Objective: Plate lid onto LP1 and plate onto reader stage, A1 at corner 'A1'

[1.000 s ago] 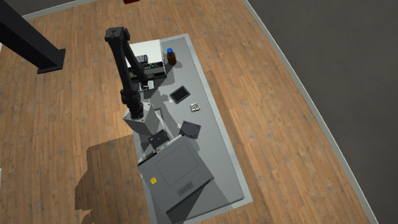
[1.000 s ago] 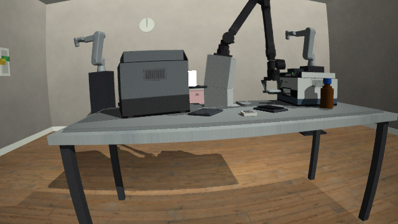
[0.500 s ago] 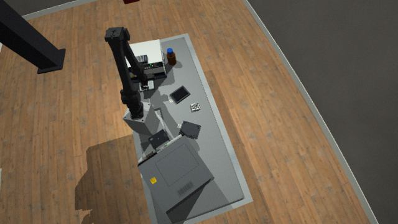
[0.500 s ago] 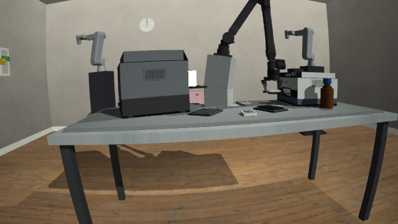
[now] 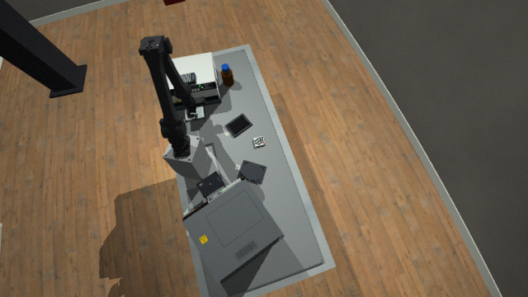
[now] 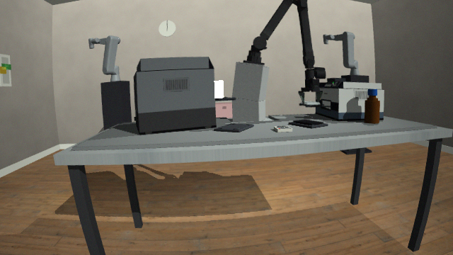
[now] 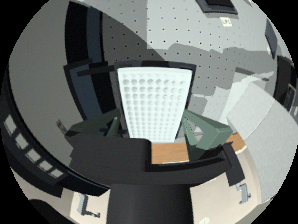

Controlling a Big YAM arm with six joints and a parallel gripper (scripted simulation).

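Right now my hand is right at the lidded plate. The rest, counted from my hand: brown capped bottle (270 mm ahead, 280 mm to the left, 20 mm above).
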